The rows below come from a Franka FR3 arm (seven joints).
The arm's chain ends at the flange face. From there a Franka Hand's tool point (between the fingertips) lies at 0.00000 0.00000 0.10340 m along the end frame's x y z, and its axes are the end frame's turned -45 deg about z.
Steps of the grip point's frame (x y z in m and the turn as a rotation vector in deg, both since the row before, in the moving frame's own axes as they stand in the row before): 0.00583, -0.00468, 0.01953, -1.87, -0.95, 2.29; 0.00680, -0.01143, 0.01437, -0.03, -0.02, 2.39; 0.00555, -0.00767, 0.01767, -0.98, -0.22, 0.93
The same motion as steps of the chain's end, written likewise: -0.00029, -0.01105, 0.01960, -1.99, 0.65, 2.29; -0.00329, -0.01295, 0.01437, -0.04, 0.01, 2.39; -0.00246, -0.01089, 0.01769, -0.85, 0.54, 0.93
